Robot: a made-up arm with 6 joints.
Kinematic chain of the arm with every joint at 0, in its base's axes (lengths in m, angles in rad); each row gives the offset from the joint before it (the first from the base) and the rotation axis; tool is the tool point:
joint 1: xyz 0 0 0.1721 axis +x
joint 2: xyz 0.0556 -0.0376 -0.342 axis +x
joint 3: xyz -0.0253 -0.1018 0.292 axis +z
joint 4: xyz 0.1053 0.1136 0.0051 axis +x
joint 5: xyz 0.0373 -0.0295 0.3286 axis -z
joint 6: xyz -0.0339 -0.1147 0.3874 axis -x
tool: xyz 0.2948 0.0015 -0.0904
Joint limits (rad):
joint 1: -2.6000..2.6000
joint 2: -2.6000..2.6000
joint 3: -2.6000..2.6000
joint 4: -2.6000..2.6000
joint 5: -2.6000..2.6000
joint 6: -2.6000..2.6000
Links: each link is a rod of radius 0.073 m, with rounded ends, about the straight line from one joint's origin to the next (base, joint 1, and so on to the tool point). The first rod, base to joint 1, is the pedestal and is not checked.
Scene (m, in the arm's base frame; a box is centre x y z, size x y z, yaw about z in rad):
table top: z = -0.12
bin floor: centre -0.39 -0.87 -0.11 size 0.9 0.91 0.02 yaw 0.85
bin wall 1: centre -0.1 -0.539 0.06 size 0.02 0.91 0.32 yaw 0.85
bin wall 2: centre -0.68 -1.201 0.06 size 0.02 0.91 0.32 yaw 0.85
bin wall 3: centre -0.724 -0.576 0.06 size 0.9 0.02 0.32 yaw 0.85
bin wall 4: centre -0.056 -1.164 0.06 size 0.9 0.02 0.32 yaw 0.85
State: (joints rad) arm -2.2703 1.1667 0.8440 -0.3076 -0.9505 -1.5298
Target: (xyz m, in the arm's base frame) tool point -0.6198 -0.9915 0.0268
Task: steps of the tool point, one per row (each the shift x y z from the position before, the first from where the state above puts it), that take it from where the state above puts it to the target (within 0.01 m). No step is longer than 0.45 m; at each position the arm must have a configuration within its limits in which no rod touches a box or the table.
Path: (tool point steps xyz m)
1: -0.2673 -0.1565 0.1742
2: -0.2320 -0.2903 0.1561
3: -0.1538 -0.3982 0.0508
4: -0.0497 -0.4255 -0.1143
5: 0.0591 -0.3449 -0.2816
6: 0.1515 -0.1723 -0.3871

